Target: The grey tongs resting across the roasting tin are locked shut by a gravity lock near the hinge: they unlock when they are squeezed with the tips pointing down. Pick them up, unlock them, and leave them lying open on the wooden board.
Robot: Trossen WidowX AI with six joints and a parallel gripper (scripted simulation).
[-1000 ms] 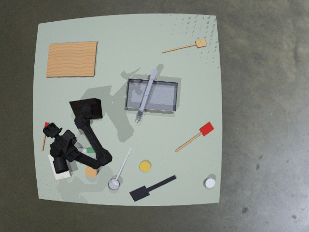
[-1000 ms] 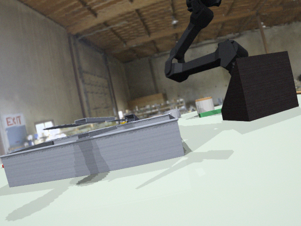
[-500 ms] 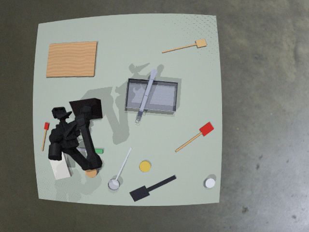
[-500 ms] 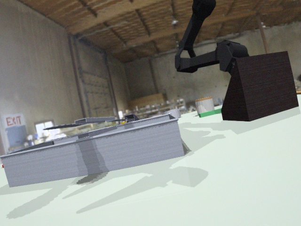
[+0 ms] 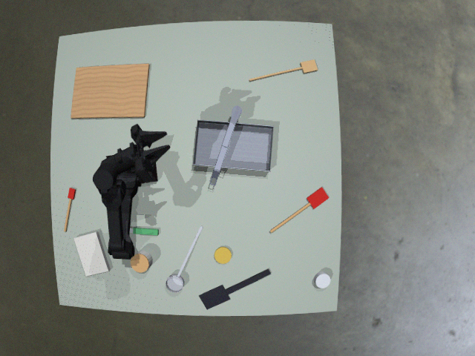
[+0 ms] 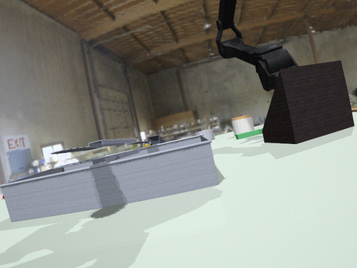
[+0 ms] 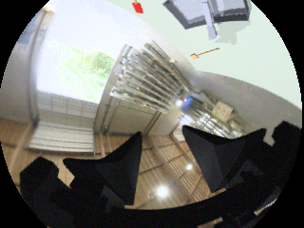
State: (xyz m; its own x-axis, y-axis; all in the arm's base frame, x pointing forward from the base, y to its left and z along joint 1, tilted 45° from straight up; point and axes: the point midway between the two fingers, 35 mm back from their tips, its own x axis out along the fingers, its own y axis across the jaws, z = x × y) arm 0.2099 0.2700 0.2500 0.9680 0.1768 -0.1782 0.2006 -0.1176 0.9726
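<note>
Right now the grey roasting tin is 44 cm below my gripper tip and 17 cm ahead of it. Also, from my gripper tip: green-handled tool (46 cm below, 29 cm to the right, 29 cm behind); red spatula (47 cm below, 42 cm ahead, 30 cm to the right); wooden board (46 cm below, 33 cm to the left, 33 cm behind).
</note>
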